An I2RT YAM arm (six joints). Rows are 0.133 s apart.
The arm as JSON. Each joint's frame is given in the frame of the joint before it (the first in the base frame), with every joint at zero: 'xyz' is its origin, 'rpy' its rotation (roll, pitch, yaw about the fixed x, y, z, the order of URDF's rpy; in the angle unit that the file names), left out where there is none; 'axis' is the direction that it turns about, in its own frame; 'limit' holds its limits. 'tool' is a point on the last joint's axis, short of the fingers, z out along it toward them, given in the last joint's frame.
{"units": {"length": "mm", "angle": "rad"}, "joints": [
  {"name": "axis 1", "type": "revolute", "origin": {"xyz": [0.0, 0.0, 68.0], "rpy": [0.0, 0.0, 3.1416]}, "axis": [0.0, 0.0, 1.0], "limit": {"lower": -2.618, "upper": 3.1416}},
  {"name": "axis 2", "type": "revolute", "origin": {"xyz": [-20.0, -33.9, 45.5], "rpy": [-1.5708, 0.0, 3.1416]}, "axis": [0.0, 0.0, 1.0], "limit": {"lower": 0.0, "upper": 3.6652}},
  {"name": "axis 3", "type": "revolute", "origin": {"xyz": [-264.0, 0.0, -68.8], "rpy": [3.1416, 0.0, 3.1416]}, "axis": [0.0, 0.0, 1.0], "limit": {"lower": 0.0, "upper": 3.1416}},
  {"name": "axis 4", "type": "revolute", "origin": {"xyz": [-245.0, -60.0, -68.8]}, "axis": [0.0, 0.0, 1.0], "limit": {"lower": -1.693, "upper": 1.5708}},
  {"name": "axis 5", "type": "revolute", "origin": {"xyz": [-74.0, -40.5, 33.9], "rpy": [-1.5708, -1.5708, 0.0]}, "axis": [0.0, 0.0, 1.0], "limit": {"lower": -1.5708, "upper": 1.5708}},
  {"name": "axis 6", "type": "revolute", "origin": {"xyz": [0.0, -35.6, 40.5], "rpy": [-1.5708, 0.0, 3.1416]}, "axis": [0.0, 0.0, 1.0], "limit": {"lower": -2.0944, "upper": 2.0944}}
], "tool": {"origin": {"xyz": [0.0, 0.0, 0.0], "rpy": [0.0, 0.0, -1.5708]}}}
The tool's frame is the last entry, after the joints.
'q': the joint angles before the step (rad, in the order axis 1, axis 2, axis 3, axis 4, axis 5, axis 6). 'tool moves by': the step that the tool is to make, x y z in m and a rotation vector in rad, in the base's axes. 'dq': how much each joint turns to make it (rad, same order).
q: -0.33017, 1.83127, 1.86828, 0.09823, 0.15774, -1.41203
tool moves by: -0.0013, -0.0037, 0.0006, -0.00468, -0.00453, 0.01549
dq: -0.01108, -0.00005, -0.00022, 0.00587, -0.02672, 0.00077
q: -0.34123, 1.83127, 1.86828, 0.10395, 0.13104, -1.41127
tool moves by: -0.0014, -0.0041, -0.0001, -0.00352, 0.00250, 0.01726
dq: -0.01227, -0.00003, -0.00001, -0.00118, -0.02982, 0.00001
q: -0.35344, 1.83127, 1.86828, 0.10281, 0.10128, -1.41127
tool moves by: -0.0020, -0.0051, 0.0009, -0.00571, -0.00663, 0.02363
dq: -0.01566, -0.00002, 0.00004, 0.00794, -0.03931, 0.00267
